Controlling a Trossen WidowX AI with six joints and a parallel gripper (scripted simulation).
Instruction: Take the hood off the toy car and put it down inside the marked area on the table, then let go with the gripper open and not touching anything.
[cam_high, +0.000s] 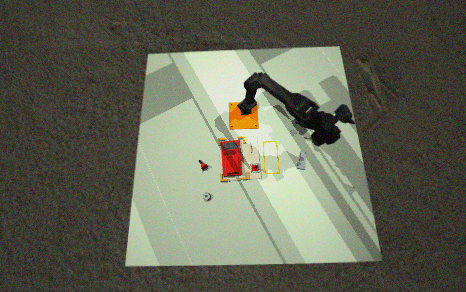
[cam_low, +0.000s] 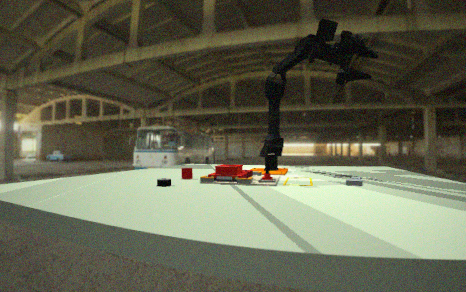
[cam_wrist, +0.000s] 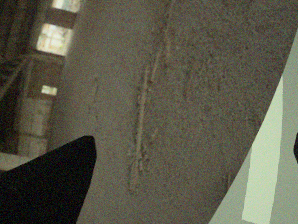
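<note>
Now: gripper tip 48 cm to the left of the hood and 33 cm above it. Round my gripper tip: wheel 15 cm ahead, 64 cm to the right, 36 cm below.
</note>
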